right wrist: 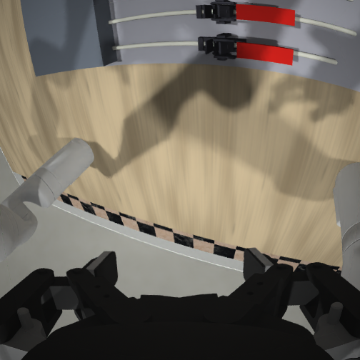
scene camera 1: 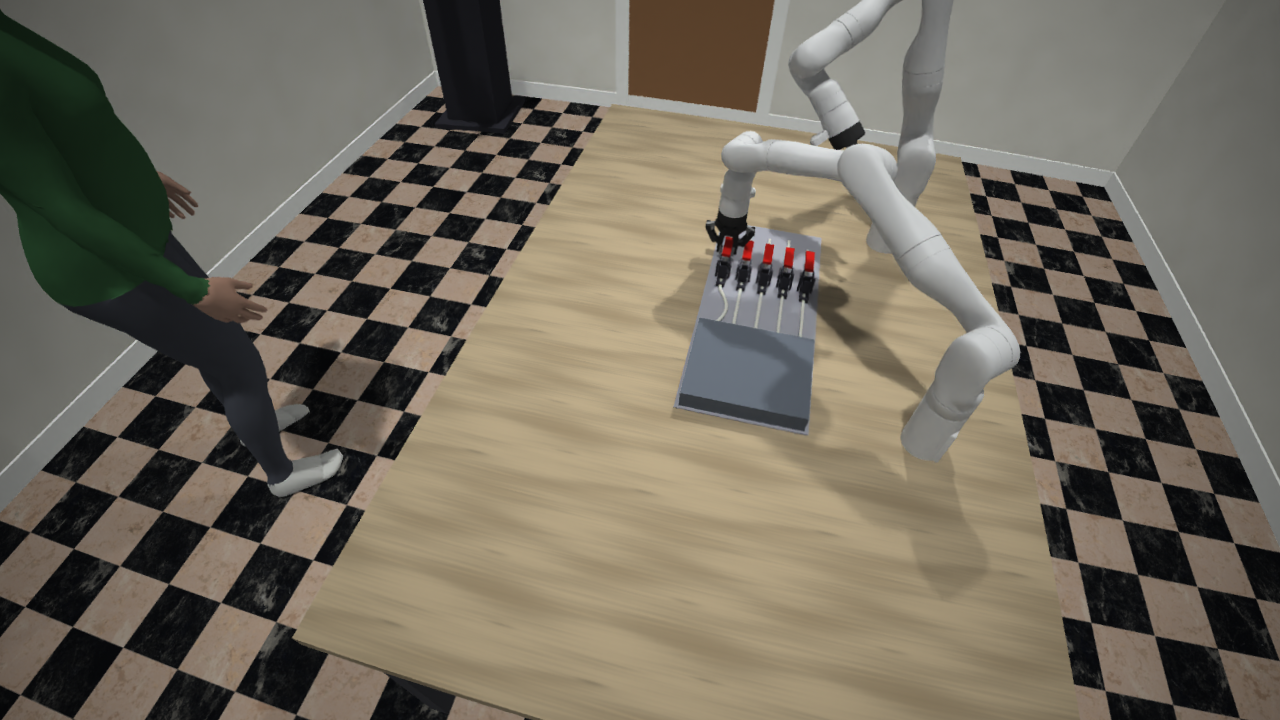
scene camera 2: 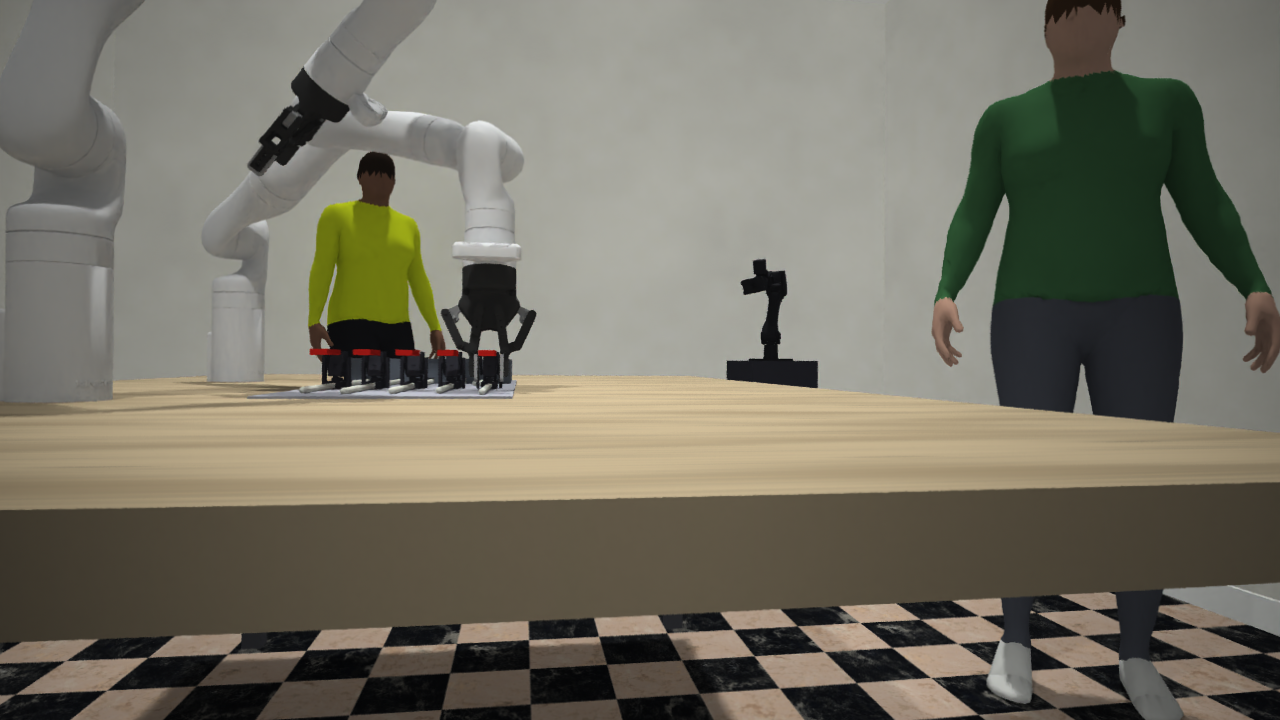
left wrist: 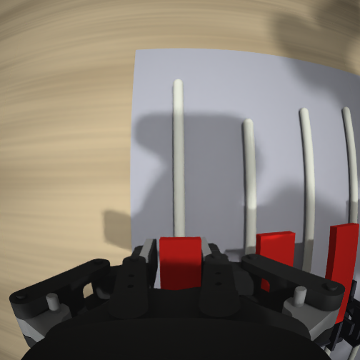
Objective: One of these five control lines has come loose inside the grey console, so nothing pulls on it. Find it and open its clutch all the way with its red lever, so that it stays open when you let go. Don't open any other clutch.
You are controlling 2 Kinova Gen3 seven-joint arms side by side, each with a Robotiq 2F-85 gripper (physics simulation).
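Places are measured from the left arm's base along level axes (x back, y up, z left), in centimetres.
Pixels of known places: left gripper, fingertip midpoint: [scene camera 2: 488, 381]; right gripper, fingertip midpoint: [scene camera 2: 266, 166]; left arm's base, link origin: [scene camera 1: 921, 442] [scene camera 2: 238, 381]; right arm's base, link origin: [scene camera 1: 881, 243] [scene camera 2: 60, 400].
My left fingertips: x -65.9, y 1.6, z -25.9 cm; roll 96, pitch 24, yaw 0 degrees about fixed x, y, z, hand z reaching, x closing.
Ahead of a thing's pixels: the offset from my left fingertips to its top centre. "spot": to the spot under its first point.
The grey console @[dx +26.7, dy +3.1, dz +34.0 cm] [scene camera 1: 747, 367] [right wrist: 65, 40] lies on the table, with five clutches and white lines. In scene camera 1 the leftmost line @[spot: dx +10.8, dy -0.4, dz +17.9 cm] [scene camera 1: 725, 306] bows in a loose curve between its clutch and the console; the other lines run straight. My left gripper [scene camera 1: 730, 241] [scene camera 2: 490, 345] [left wrist: 175, 250] points down and is shut on the leftmost red lever [left wrist: 180, 265], with one finger at each side of it. All five levers look laid back alike, away from the console. My right gripper [scene camera 2: 259, 166] [right wrist: 179, 265] is open and empty, high above the table.
The neighbouring red lever [left wrist: 278, 250] stands close to the left gripper's right-hand finger in the left wrist view. A person in green [scene camera 1: 80, 197] [scene camera 2: 1087, 197] and one in yellow [scene camera 2: 371, 264] stand by the table. A small black robot arm [scene camera 2: 771, 313] is in the background.
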